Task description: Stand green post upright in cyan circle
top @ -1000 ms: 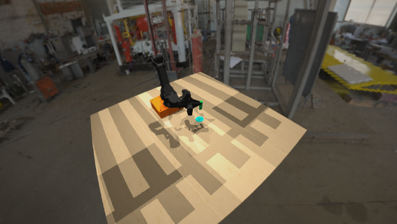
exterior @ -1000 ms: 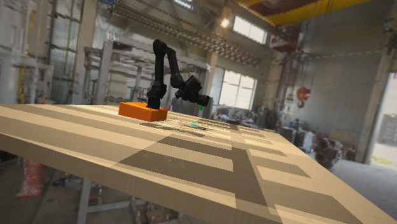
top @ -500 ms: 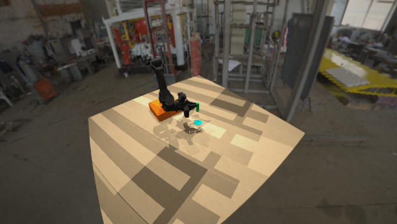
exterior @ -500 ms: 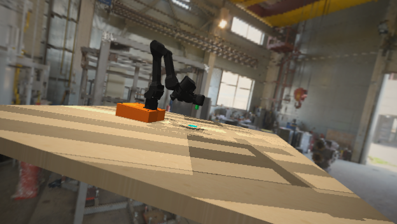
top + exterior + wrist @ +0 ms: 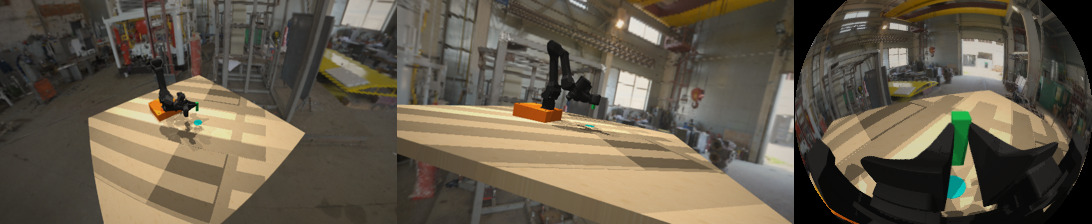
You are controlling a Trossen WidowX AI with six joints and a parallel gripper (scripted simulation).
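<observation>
My gripper tip is now 160 mm above the cyan circle. Also, from my gripper tip: post 20 mm below.
</observation>
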